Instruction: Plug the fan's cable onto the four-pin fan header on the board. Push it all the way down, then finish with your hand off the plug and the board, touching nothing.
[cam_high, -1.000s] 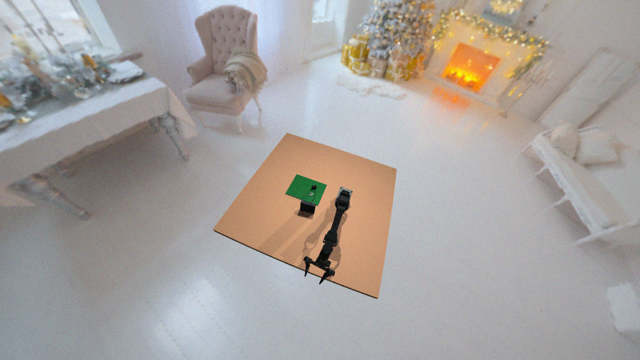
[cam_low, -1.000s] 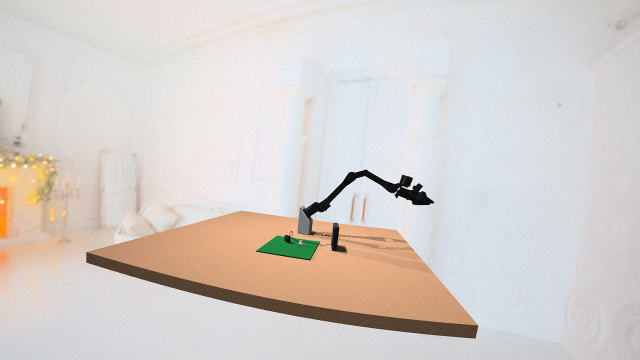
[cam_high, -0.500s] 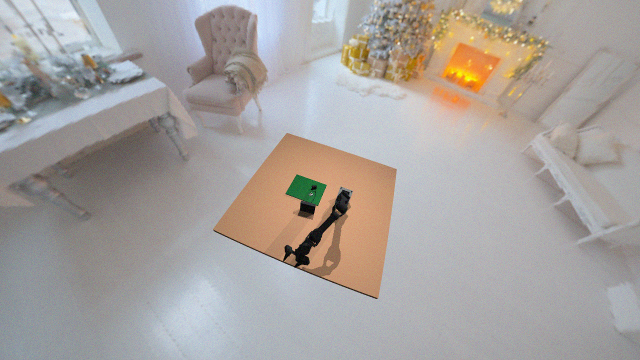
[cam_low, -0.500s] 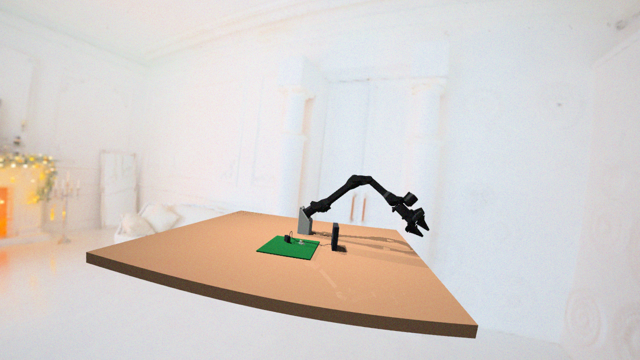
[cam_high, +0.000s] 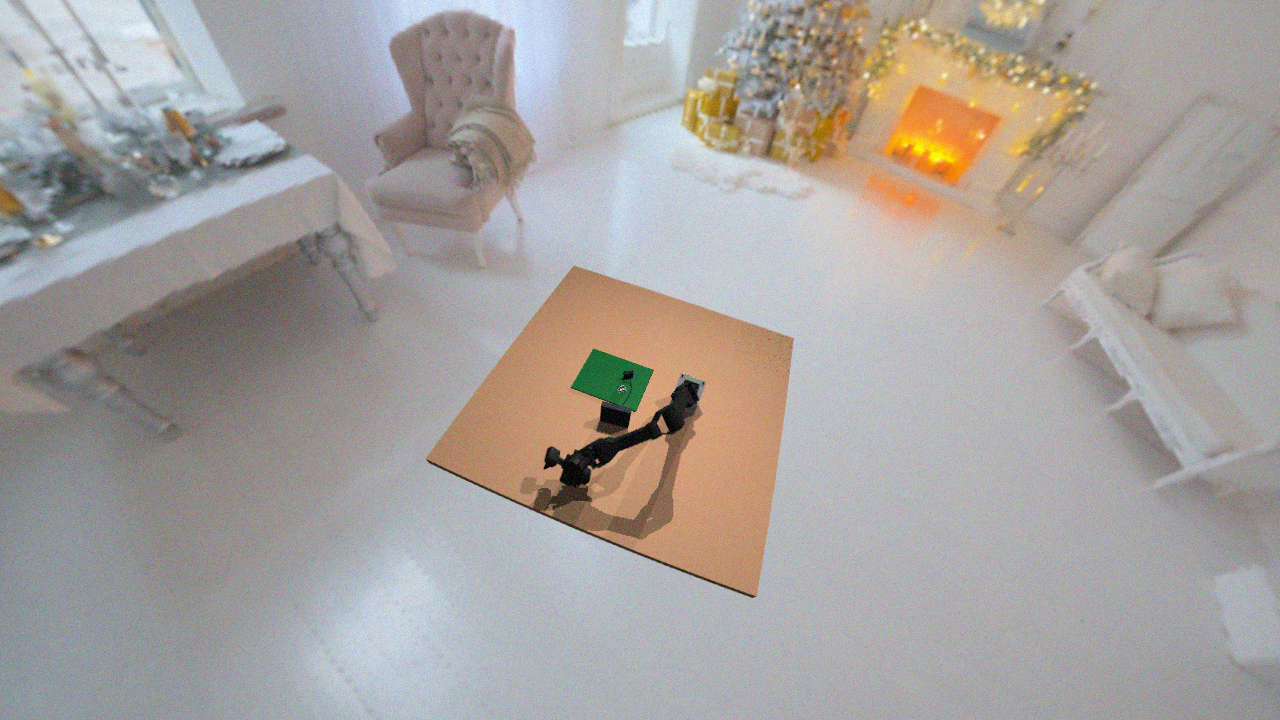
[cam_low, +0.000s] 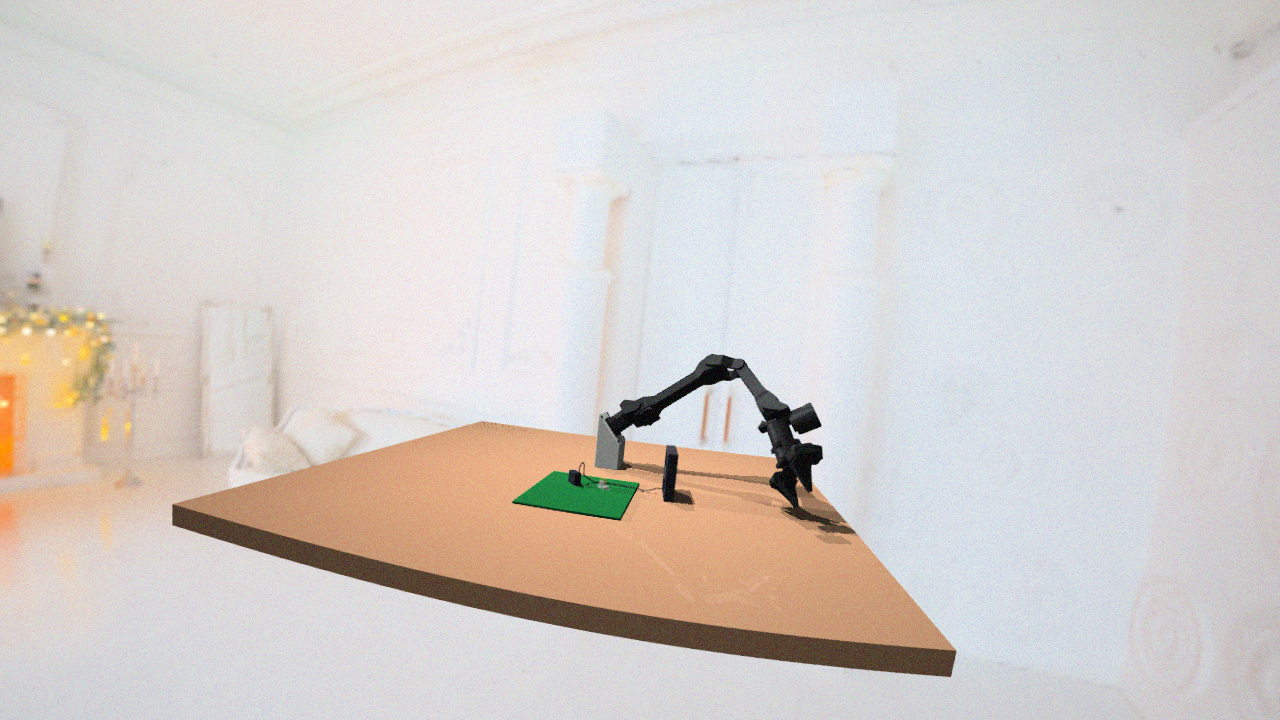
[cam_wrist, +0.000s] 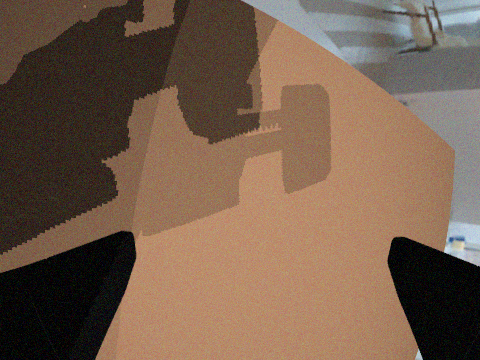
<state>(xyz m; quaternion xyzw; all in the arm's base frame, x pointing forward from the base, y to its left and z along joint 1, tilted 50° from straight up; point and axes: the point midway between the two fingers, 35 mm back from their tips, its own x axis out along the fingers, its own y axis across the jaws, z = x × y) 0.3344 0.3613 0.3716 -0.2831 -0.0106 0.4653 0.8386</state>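
The dark plug lies 8 cm behind my gripper tip, 56 cm to the right of it and 4 cm below it. Also, from my gripper tip: green board: 2 cm behind, 52 cm to the right, 7 cm below; then black fan: 11 cm behind, 33 cm to the right.
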